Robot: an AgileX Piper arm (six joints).
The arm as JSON. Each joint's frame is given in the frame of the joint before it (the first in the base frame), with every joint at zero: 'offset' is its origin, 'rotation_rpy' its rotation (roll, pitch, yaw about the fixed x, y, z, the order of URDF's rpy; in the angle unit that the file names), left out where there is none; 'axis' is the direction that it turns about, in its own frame. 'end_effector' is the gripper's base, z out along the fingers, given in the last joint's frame.
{
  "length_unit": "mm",
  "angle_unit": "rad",
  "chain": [
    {
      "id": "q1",
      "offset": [
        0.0,
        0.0,
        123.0
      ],
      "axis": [
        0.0,
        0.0,
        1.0
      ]
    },
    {
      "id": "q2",
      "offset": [
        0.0,
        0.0,
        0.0
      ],
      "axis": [
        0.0,
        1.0,
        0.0
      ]
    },
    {
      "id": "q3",
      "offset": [
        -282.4,
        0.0,
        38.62
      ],
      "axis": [
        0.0,
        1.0,
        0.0
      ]
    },
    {
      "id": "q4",
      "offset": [
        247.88,
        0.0,
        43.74
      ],
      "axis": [
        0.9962,
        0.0,
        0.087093
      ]
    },
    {
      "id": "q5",
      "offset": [
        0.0,
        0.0,
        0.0
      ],
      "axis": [
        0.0,
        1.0,
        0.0
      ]
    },
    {
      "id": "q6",
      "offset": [
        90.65,
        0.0,
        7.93
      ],
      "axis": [
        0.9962,
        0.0,
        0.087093
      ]
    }
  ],
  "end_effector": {
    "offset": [
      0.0,
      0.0,
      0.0
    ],
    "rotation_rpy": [
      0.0,
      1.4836,
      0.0
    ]
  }
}
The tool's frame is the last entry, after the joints.
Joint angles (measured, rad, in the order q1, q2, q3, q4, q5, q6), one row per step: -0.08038, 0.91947, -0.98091, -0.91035, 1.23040, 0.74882; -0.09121, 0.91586, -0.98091, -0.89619, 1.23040, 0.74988; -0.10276, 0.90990, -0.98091, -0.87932, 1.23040, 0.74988; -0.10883, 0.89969, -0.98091, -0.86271, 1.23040, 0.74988; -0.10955, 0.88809, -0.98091, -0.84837, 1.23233, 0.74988; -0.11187, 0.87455, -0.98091, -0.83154, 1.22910, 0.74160; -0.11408, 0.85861, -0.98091, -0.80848, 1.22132, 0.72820; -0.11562, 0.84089, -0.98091, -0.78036, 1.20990, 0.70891; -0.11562, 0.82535, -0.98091, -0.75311, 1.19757, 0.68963; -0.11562, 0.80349, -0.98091, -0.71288, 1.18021, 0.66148; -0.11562, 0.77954, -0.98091, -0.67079, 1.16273, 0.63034; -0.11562, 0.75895, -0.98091, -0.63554, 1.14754, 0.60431; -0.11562, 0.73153, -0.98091, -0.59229, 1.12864, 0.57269; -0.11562, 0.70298, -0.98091, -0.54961, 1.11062, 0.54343; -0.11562, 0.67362, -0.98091, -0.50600, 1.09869, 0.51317; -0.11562, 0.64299, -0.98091, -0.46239, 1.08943, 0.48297
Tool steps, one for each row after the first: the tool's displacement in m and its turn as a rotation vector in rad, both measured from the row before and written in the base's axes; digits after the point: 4 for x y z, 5 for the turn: -0.0016, -0.0006, -0.0004, 0.01401, -0.00562, -0.00927; -0.0022, -0.0005, -0.0003, 0.01601, -0.00755, -0.00894; -0.0028, 0.0004, 0.0003, 0.01522, -0.01188, -0.00337; -0.0030, 0.0010, 0.0006, 0.01316, -0.01184, 0.00033; -0.0031, 0.0011, 0.0009, 0.01124, -0.01119, 0.00778; -0.0032, 0.0016, 0.0009, 0.01383, -0.01368, 0.01550; -0.0032, 0.0021, 0.0010, 0.01481, -0.01461, 0.02342; -0.0025, 0.0023, 0.0009, 0.01329, -0.01356, 0.02566; -0.0035, 0.0033, 0.0012, 0.01886, -0.01959, 0.03750; -0.0041, 0.0036, 0.0015, 0.01743, -0.02125, 0.04017; -0.0036, 0.0031, 0.0014, 0.01315, -0.01983, 0.03418; -0.0050, 0.0039, 0.0020, 0.01438, -0.02817, 0.04209; -0.0055, 0.0040, 0.0022, 0.01362, -0.03126, 0.04024; -0.0062, 0.0040, 0.0019, 0.01386, -0.02783, 0.03840; -0.0068, 0.0041, 0.0018, 0.01296, -0.02801, 0.03759
